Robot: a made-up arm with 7 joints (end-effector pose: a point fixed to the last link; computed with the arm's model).
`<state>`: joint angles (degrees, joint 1 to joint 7).
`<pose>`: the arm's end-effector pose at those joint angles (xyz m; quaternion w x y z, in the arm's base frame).
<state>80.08 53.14 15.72 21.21 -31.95 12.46 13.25</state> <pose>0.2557 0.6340 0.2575 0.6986 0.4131 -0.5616 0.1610</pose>
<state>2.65 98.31 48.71 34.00 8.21 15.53 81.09</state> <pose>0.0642 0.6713 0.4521 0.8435 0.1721 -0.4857 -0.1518</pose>
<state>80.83 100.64 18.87 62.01 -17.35 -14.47 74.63</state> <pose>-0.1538 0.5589 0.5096 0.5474 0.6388 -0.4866 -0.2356</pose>
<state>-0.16 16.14 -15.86 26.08 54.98 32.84 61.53</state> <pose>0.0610 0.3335 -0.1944 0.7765 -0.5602 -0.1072 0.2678</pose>
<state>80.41 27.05 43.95 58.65 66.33 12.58 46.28</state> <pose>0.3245 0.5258 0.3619 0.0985 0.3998 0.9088 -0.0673</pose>
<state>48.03 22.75 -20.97 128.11 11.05 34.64 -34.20</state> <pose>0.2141 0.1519 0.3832 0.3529 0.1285 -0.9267 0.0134</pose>
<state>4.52 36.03 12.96 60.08 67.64 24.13 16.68</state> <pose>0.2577 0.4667 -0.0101 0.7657 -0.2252 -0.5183 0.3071</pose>
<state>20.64 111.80 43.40 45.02 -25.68 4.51 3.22</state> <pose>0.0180 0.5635 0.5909 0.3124 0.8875 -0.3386 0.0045</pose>
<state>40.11 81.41 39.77 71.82 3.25 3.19 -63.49</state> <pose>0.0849 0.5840 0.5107 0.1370 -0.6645 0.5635 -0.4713</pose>
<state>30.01 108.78 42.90 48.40 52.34 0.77 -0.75</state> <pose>0.0157 0.6010 0.5582 0.1717 0.4481 -0.8563 0.1911</pose>
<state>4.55 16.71 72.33 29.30 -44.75 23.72 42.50</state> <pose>0.0584 0.4830 -0.1169 0.9555 -0.0622 -0.1158 0.2641</pose>
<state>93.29 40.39 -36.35 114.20 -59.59 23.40 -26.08</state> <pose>0.1370 0.1562 0.4697 0.2880 -0.6654 0.6869 -0.0505</pose>
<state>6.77 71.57 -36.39 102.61 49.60 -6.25 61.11</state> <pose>0.2944 0.3338 0.0525 0.6137 -0.4406 -0.3716 -0.5396</pose>
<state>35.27 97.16 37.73 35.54 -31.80 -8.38 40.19</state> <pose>-0.0163 0.6621 0.4728 0.6531 0.6573 -0.3651 -0.0895</pose>
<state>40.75 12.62 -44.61 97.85 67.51 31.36 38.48</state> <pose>0.3069 0.0545 0.1857 0.4706 -0.6879 -0.3773 -0.4037</pose>
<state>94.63 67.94 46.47 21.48 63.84 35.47 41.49</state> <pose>0.1620 0.6675 0.2814 0.0254 0.4080 0.8906 -0.1994</pose>
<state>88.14 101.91 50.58 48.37 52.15 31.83 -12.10</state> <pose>-0.2053 0.6062 0.3697 0.0736 -0.0991 0.8349 -0.5363</pose>
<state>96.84 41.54 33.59 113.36 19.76 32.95 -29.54</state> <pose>-0.0468 0.4162 0.4699 0.1379 -0.1408 0.8697 -0.4525</pose>
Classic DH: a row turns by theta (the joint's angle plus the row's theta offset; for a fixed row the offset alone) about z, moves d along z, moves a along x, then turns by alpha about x. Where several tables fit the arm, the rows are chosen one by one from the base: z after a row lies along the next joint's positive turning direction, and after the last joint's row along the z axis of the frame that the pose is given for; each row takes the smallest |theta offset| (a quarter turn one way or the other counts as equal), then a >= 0, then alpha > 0; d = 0 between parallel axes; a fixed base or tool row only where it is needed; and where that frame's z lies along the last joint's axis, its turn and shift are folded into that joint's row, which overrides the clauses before.
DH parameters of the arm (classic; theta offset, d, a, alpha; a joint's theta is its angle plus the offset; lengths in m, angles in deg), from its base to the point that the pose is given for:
base (fixed): 0 0.2433 0.029 90
joint 1: 90 -0.22 0.0263 90
joint 2: -90 -0.0142 0.0104 -90
joint 3: 90 -0.1801 0.0071 -90
joint 4: 0 0.0237 0.0228 90
joint 5: 0 -0.3202 -0.0193 90
joint 6: -90 0.0387 0.0169 -90
joint 7: 90 0.051 0.0094 -90
tool (fixed): 90 0.0153 0 0

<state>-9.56 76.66 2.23 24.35 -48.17 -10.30 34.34</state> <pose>0.1202 0.7013 0.1813 0.7834 0.3307 0.2324 -0.4722</pose>
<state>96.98 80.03 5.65 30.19 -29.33 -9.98 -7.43</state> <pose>0.0353 0.7043 0.3574 0.3042 0.7198 -0.5622 0.2706</pose>
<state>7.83 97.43 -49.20 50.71 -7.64 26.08 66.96</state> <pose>0.1697 0.6358 0.2215 0.8743 0.1961 0.3616 -0.2575</pose>
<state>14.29 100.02 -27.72 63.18 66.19 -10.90 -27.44</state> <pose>0.2410 0.6227 0.2396 0.5855 0.5267 -0.6129 0.0646</pose>
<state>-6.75 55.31 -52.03 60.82 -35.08 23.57 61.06</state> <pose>0.1543 0.4081 -0.0781 0.6958 -0.0242 0.3578 -0.6224</pose>
